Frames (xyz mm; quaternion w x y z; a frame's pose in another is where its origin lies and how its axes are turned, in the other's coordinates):
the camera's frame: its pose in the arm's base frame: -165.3 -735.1 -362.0 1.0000 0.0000 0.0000 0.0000
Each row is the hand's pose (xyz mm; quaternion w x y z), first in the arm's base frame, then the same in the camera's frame.
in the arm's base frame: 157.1 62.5 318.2 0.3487 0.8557 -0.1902 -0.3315
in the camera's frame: 322.4 797.6 680.2 0.3487 0.8558 -0.1902 -0.3315
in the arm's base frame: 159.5 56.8 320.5 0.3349 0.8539 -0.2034 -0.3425
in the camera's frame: 324.8 791.9 682.5 0.3349 0.8539 -0.2034 -0.3425
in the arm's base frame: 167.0 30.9 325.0 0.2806 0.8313 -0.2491 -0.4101
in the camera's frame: 332.3 766.0 687.0 0.2806 0.8313 -0.2491 -0.4101
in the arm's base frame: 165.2 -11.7 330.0 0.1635 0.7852 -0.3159 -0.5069
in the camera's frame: 330.5 723.4 692.0 0.1635 0.7852 -0.3159 -0.5069
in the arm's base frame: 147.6 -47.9 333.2 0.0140 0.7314 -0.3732 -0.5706
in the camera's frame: 312.9 687.2 695.2 0.0140 0.7314 -0.3732 -0.5706
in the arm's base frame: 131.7 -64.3 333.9 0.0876 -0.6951 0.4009 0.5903
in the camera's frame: 297.0 670.8 695.9 0.0876 -0.6951 0.4009 0.5903
